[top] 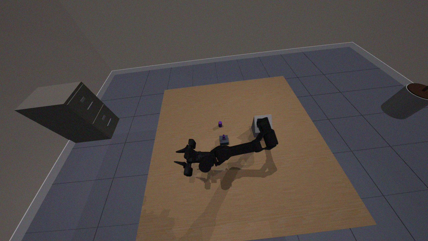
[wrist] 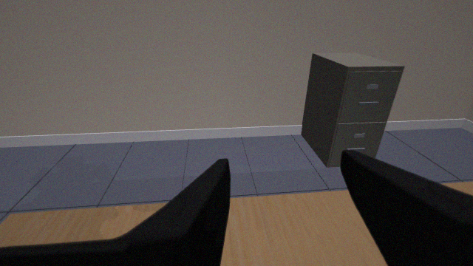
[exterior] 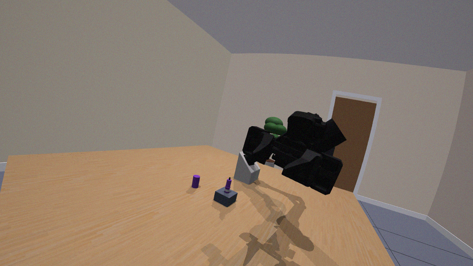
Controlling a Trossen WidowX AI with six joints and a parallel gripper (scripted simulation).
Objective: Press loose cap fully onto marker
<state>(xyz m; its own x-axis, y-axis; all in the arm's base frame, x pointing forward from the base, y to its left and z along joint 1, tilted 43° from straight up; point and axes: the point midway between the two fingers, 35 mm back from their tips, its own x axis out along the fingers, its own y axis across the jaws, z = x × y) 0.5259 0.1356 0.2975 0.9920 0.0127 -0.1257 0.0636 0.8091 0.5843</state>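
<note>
The purple marker cap is 250 mm behind my gripper tip, 370 mm to the right of it and 240 mm below it. From my gripper tip the other things lie so: holder block (270 mm behind, 220 mm to the right, 250 mm below).
</note>
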